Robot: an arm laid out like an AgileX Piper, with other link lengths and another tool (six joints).
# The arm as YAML. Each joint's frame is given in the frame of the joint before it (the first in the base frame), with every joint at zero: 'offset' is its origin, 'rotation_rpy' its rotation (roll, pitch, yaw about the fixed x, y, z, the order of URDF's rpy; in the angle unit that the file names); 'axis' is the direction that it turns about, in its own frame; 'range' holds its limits. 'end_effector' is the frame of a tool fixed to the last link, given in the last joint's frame.
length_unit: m
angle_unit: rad
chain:
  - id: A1
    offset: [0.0, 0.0, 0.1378]
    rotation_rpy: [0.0, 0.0, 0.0]
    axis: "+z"
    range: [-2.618, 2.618]
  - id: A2
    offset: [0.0, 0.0, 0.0]
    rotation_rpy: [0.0, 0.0, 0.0]
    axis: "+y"
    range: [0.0, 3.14]
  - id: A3
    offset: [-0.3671, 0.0, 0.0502]
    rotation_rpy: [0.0, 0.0, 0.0]
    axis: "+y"
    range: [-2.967, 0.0]
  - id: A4
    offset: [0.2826, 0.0, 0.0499]
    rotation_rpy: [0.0, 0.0, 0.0]
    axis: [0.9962, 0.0, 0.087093]
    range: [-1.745, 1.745]
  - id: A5
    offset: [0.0, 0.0, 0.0]
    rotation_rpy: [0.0, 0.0, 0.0]
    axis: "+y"
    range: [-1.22, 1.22]
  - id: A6
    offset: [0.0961, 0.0, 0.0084]
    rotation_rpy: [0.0, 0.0, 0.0]
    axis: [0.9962, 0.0, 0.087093]
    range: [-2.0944, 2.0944]
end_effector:
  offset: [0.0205, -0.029, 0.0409]
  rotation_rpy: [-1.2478, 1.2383, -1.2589]
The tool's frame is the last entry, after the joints.
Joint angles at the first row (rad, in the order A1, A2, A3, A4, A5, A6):
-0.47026, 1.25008, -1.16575, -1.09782, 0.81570, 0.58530
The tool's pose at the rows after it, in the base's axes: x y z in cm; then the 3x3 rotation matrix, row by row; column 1 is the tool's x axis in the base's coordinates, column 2 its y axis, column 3 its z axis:
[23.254 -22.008 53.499], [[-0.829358 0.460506 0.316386], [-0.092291 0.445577 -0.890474], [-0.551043 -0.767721 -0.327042]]
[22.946 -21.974 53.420], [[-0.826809 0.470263 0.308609], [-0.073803 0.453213 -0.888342], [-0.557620 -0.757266 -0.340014]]
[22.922 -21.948 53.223], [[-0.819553 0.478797 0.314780], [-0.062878 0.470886 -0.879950], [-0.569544 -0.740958 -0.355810]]
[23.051 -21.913 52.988], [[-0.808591 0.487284 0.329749], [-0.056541 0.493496 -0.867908], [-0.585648 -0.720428 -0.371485]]
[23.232 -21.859 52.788], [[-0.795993 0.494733 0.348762], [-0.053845 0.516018 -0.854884], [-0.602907 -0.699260 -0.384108]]
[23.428 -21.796 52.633], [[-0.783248 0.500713 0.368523], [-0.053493 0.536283 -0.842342], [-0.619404 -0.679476 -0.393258]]
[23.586 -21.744 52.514], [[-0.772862 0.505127 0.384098], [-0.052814 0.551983 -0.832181], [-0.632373 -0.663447 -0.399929]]
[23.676 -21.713 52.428], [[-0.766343 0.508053 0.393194], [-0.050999 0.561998 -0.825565], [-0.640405 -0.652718 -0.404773]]
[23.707 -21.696 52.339], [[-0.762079 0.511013 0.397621], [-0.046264 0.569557 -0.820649], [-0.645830 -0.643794 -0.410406]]
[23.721 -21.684 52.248], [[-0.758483 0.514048 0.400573], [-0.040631 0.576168 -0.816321], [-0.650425 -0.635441 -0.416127]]
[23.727 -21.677 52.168], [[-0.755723 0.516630 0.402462], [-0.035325 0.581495 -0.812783], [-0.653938 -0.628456 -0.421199]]
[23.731 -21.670 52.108], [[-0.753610 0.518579 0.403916], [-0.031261 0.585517 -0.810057], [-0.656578 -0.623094 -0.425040]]
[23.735 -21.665 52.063], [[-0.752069 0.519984 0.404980], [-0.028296 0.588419 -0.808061], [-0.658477 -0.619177 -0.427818]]
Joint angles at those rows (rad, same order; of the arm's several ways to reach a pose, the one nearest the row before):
-0.47027, 1.24143, -1.16577, -1.08889, 0.83750, 0.58814
-0.47024, 1.23660, -1.16574, -1.07066, 0.85074, 0.58725
-0.47026, 1.23529, -1.16574, -1.04420, 0.84944, 0.58603
-0.47023, 1.23557, -1.16575, -1.01377, 0.83898, 0.58568
-0.47025, 1.23595, -1.16575, -0.98421, 0.82388, 0.58536
-0.47026, 1.23635, -1.16574, -0.95790, 0.80720, 0.58507
-0.47025, 1.23675, -1.16575, -0.93706, 0.79400, 0.58478
-0.47026, 1.23700, -1.16573, -0.92305, 0.78663, 0.58447
-0.47026, 1.23700, -1.16576, -0.91099, 0.78430, 0.58415
-0.47025, 1.23699, -1.16572, -0.89990, 0.78346, 0.58418
-0.47027, 1.23701, -1.16574, -0.89057, 0.78344, 0.58417
-0.47026, 1.23700, -1.16576, -0.88344, 0.78347, 0.58414
-0.47024, 1.23701, -1.16574, -0.87831, 0.78346, 0.58419

